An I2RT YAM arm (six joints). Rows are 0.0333 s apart.
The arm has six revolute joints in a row. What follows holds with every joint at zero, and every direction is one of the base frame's.
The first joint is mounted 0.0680 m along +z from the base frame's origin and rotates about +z.
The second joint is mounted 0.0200 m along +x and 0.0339 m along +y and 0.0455 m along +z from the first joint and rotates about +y.
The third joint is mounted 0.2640 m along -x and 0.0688 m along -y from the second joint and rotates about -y.
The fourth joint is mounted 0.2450 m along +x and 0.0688 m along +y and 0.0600 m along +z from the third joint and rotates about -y.
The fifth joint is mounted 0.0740 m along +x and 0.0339 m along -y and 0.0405 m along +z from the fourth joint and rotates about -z.
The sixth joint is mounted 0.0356 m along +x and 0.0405 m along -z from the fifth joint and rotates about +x.
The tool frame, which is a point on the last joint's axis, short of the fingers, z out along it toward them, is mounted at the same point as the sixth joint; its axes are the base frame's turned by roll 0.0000, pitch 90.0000 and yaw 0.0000 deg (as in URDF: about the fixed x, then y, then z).
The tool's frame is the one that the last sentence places.
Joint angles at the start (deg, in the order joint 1, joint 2, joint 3, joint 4, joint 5, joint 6):
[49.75 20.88 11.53 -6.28 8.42 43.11]
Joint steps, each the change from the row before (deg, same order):
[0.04 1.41 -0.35 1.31 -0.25 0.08]
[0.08 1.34 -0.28 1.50 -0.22 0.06]
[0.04 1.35 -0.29 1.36 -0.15 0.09]
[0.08 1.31 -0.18 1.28 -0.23 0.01]
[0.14 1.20 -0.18 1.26 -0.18 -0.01]
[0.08 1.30 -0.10 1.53 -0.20 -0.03]
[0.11 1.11 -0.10 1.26 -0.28 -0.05]
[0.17 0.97 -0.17 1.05 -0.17 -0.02]
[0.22 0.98 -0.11 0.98 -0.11 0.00]
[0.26 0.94 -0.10 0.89 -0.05 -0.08]
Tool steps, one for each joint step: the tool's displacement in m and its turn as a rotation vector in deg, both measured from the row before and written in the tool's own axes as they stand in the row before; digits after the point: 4 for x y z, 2 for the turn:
[0.0017 -0.0006 0.0032 0.09 0.52 0.00]
[0.0012 -0.0001 0.0029 -0.14 0.29 0.02]
[0.0014 -0.0005 0.0029 0.05 0.33 0.04]
[0.0010 0.0000 0.0026 -0.08 0.36 -0.04]
[0.0010 0.0001 0.0024 -0.15 0.30 -0.07]
[0.0004 0.0005 0.0025 -0.29 0.09 -0.04]
[0.0006 0.0004 0.0021 -0.32 0.23 -0.08]
[0.0011 0.0000 0.0019 -0.19 0.29 -0.08]
[0.0010 0.0002 0.0018 -0.16 0.29 -0.08]
[0.0011 0.0002 0.0017 -0.12 0.31 -0.17]

